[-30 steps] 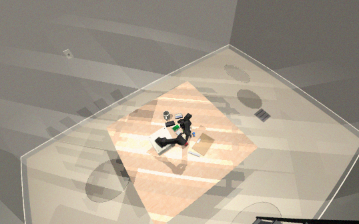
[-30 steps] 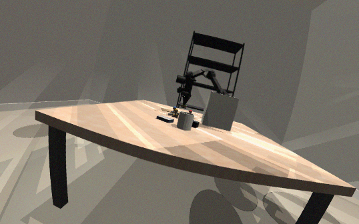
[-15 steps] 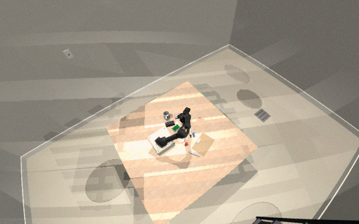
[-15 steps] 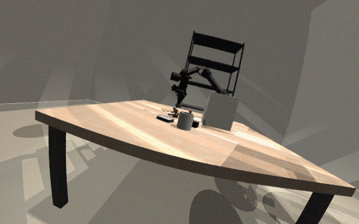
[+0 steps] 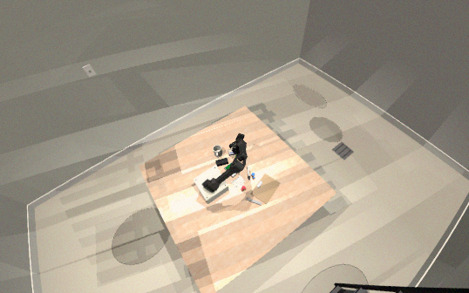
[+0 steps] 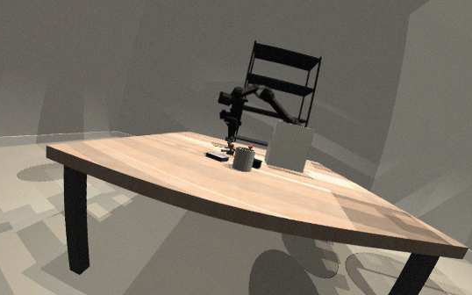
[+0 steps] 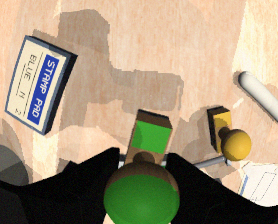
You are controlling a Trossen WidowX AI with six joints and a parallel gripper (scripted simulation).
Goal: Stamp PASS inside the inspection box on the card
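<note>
Right now the blue-labelled stamp pad tin is 110 mm to the left of my gripper tip, 90 mm below it and 40 mm ahead of it. Round my gripper tip: green-knobbed PASS stamp right at my gripper tip; then yellow-knobbed stamp 80 mm below, 70 mm to the right, 20 mm behind; then green ink pad 90 mm below, 90 mm behind, 10 mm to the left.
</note>
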